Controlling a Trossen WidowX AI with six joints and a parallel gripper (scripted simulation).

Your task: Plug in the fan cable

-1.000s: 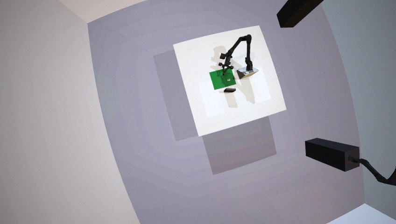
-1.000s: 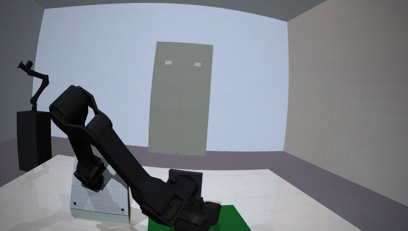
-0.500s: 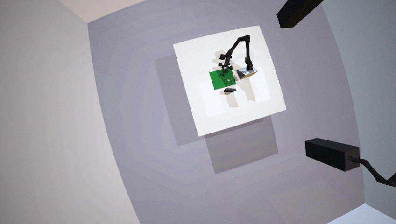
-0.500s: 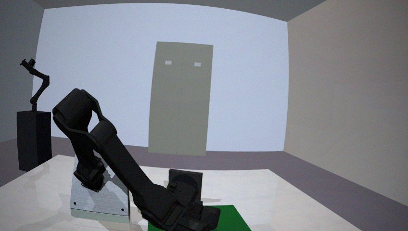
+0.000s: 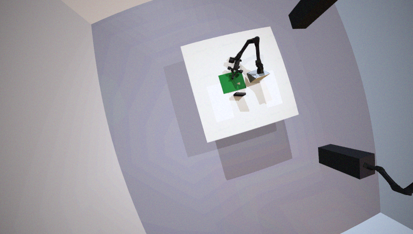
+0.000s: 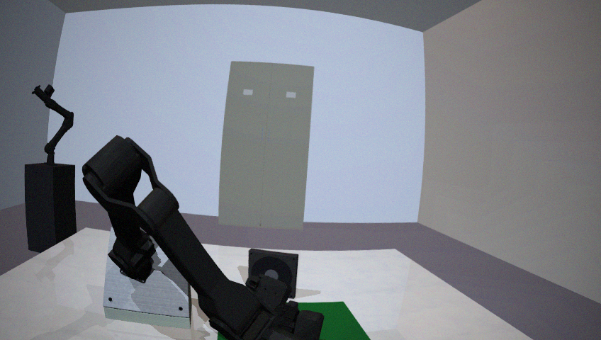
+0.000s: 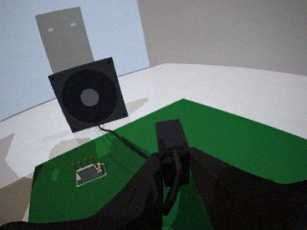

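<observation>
Right now the green board is 40 mm to the left of my gripper tip and 70 mm below it. From my gripper tip the other things lie so: pale four-pin header (70 mm behind, 80 mm to the left, 60 mm below); then black fan (40 mm behind, 220 mm to the left); then dark fan plug (10 mm to the left, 10 mm below).
</observation>
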